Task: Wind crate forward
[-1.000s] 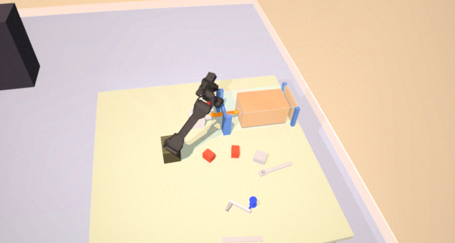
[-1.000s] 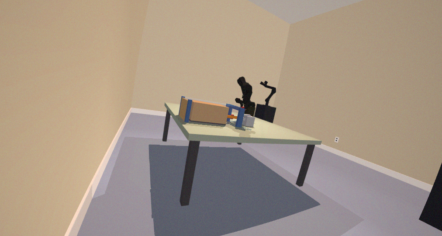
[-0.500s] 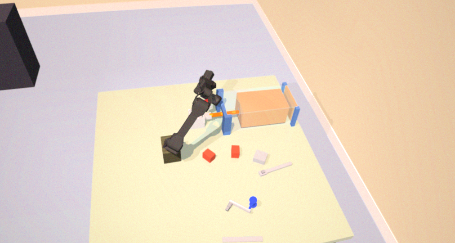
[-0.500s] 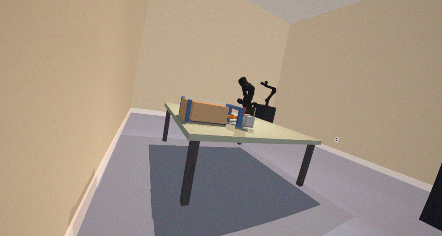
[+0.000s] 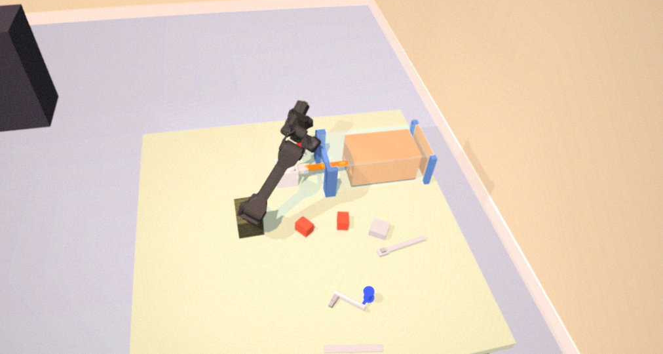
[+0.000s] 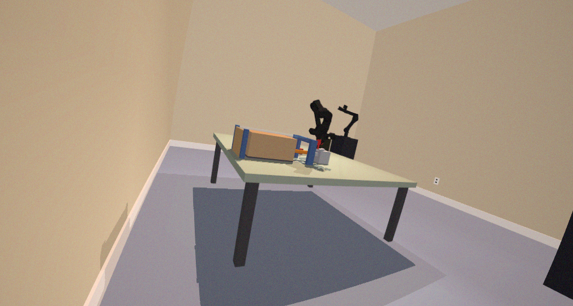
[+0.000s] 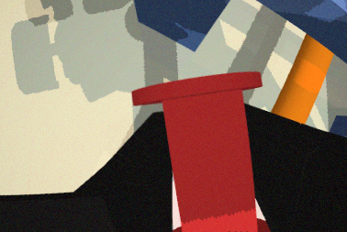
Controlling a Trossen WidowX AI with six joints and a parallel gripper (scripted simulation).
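The red-knobbed handle lies 4 cm behind my gripper tip, 3 cm to the right of it and 3 cm below it. The rest, counted from my gripper tip: winch: 11 cm behind, 10 cm below, 7 cm to the right; then red spool grip: 1 cm to the right, 1 cm behind; then blue steel frame: 7 cm to the right, 6 cm ahead, 3 cm below.
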